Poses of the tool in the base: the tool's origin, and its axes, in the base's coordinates. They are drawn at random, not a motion.
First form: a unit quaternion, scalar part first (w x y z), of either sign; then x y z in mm.
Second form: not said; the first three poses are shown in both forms.
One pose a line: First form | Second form
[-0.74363 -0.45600 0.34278 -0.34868 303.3 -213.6 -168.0] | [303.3 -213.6 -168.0 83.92 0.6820 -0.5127 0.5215]
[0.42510 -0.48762 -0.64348 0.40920 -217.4 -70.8 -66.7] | [-217.4 -70.8 -66.7 129.69 -0.5387 -0.7109 0.4521]
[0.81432 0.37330 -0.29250 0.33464 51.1 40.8 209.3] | [51.1 40.8 209.3 70.96 0.6431 -0.5039 0.5765]
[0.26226 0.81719 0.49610 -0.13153 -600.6 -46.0 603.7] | [-600.6 -46.0 603.7 149.59 0.8468 0.5141 -0.1363]
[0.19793 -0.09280 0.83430 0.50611 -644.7 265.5 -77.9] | [-644.7 265.5 -77.9 157.17 -0.0947 0.8511 0.5163]
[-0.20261 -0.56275 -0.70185 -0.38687 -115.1 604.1 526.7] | [-115.1 604.1 526.7 156.62 0.5747 0.7167 0.3951]
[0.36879 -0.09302 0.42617 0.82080 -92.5 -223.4 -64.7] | [-92.5 -223.4 -64.7 136.72 -0.1001 0.4585 0.8830]
